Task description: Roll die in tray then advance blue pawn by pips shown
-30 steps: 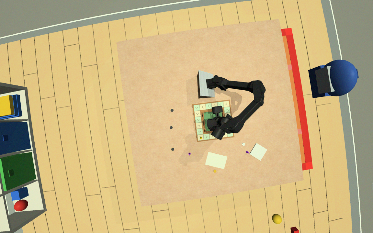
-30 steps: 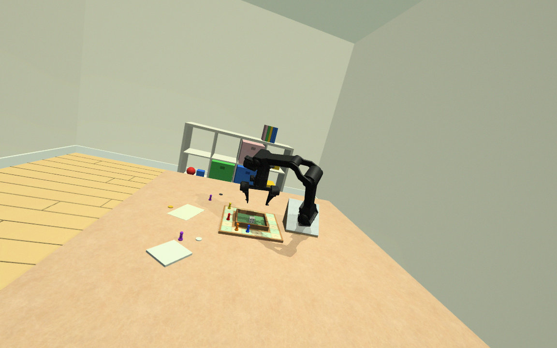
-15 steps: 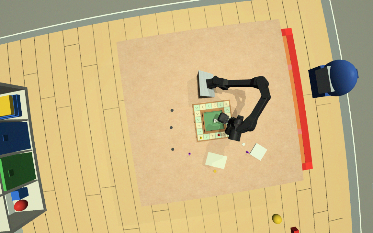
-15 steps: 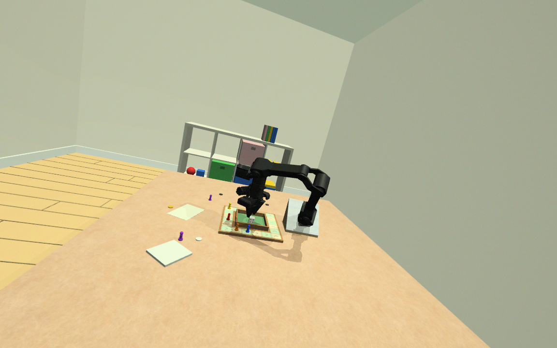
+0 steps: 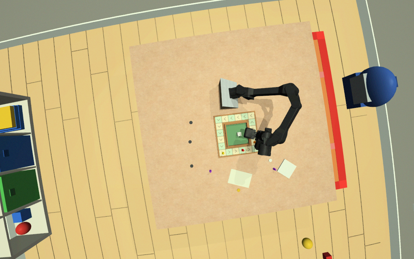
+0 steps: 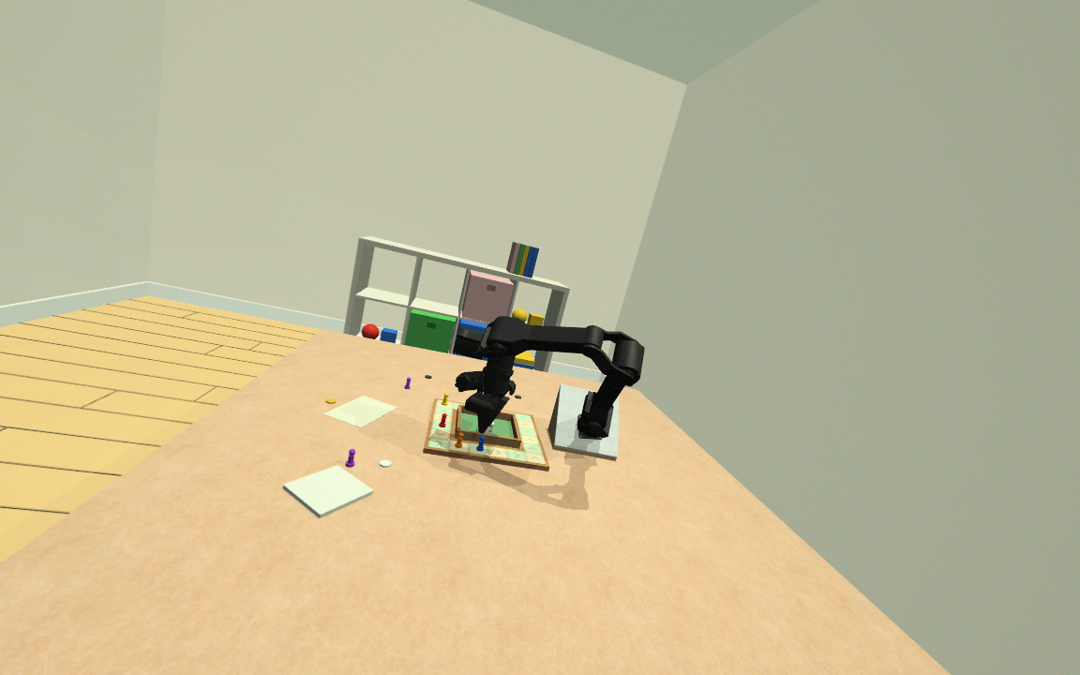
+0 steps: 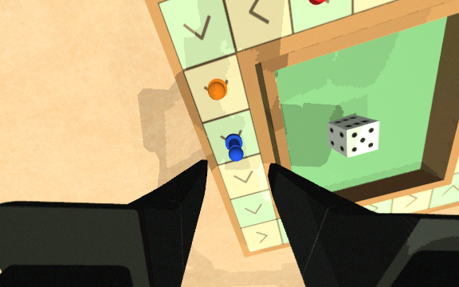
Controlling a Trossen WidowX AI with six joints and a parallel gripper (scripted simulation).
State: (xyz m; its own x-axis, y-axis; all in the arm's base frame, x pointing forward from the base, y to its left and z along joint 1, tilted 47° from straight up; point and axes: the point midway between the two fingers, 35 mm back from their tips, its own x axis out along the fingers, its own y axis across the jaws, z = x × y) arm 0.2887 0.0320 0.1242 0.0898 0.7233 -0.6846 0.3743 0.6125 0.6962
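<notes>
The blue pawn is 4 cm below my gripper tip. The rest, counted from my gripper tip: white die: 10 cm to the right, 4 cm below, 2 cm behind; then green tray: 11 cm to the right, 6 cm below, 2 cm behind; then orange pawn: 5 cm ahead, 4 cm below.
</notes>
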